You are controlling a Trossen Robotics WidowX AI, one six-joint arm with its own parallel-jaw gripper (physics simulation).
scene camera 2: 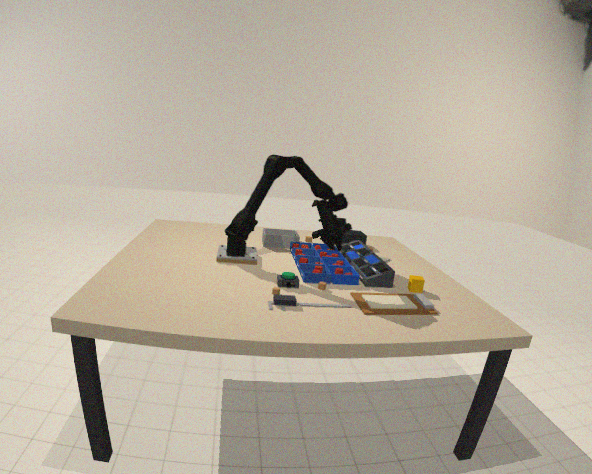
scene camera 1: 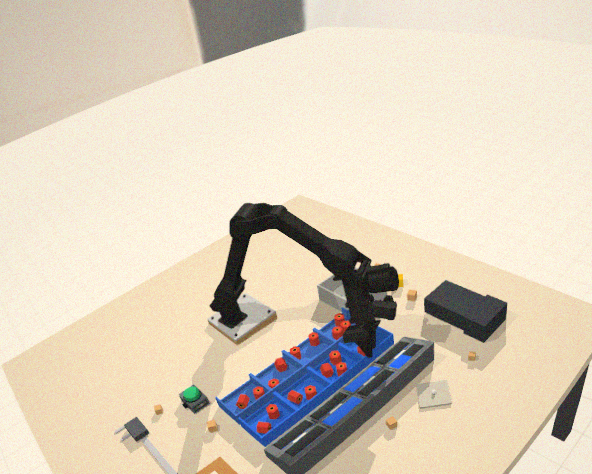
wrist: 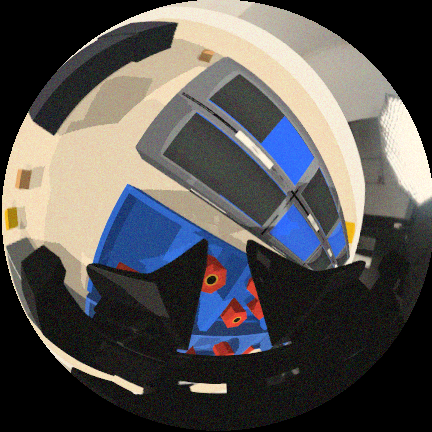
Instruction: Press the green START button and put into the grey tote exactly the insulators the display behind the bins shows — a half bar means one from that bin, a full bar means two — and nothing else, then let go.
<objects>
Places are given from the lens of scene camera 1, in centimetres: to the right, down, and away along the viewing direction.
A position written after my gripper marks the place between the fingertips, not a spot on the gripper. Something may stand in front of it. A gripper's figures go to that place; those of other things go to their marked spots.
my gripper [scene camera 1: 371, 354]: 19, 29, 128
grey plate [scene camera 1: 442, 397]: 33, 36, 114
grey tote [scene camera 1: 331, 292]: 10, 15, 148
black box [scene camera 1: 479, 316]: 46, 20, 127
display [scene camera 1: 334, 436]: 8, 42, 107
The marked spots on the display and the black box are 49 cm apart.
</objects>
